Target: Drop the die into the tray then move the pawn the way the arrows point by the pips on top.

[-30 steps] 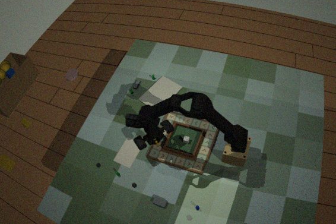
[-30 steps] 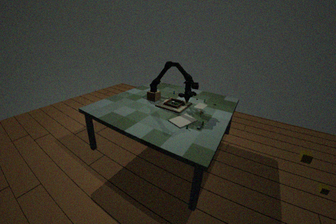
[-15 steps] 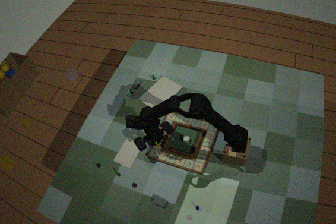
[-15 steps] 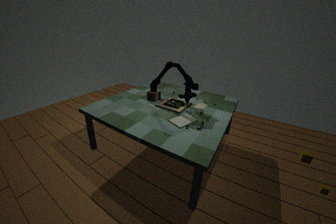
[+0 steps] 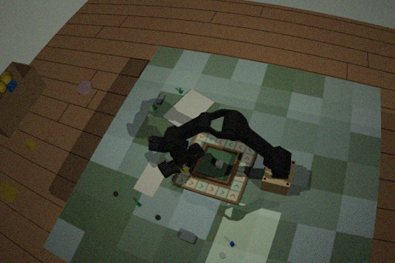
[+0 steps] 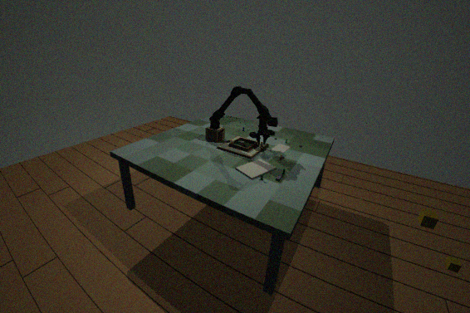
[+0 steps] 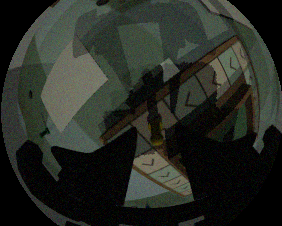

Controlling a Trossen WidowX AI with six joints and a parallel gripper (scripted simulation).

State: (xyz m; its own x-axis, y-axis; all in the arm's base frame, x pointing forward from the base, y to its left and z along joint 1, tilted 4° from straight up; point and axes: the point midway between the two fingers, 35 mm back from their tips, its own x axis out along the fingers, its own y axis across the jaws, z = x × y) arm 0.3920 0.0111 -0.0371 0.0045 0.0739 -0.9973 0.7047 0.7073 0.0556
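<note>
My gripper tip is right at the yellow pawn. The rest, counted from my gripper tip: orange pawn 18 cm ahead, 13 cm to the right, 1 cm below; die 14 cm behind, 5 cm to the right; dark green dice tray 13 cm behind, 5 cm to the right, 2 cm below.
</note>
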